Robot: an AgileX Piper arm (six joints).
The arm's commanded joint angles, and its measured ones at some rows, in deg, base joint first. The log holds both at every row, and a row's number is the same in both.
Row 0, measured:
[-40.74 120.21 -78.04 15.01 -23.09 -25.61]
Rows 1 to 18, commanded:
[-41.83 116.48 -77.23 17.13 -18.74 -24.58]
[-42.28 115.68 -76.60 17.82 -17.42 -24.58]
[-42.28 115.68 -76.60 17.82 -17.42 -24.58]
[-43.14 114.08 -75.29 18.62 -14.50 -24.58]
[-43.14 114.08 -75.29 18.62 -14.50 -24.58]
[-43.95 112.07 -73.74 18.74 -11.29 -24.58]
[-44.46 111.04 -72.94 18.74 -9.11 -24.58]
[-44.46 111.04 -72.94 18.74 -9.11 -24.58]
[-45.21 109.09 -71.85 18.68 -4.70 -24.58]
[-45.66 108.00 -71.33 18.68 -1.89 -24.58]
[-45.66 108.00 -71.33 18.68 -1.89 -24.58]
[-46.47 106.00 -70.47 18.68 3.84 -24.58]
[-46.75 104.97 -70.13 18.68 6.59 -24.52]
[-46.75 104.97 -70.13 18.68 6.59 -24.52]
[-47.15 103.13 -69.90 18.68 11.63 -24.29]
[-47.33 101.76 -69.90 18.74 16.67 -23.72]
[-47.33 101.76 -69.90 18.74 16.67 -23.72]
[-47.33 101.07 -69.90 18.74 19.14 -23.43]
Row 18, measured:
[-46.93 103.42 -70.19 18.74 12.43 -24.24]
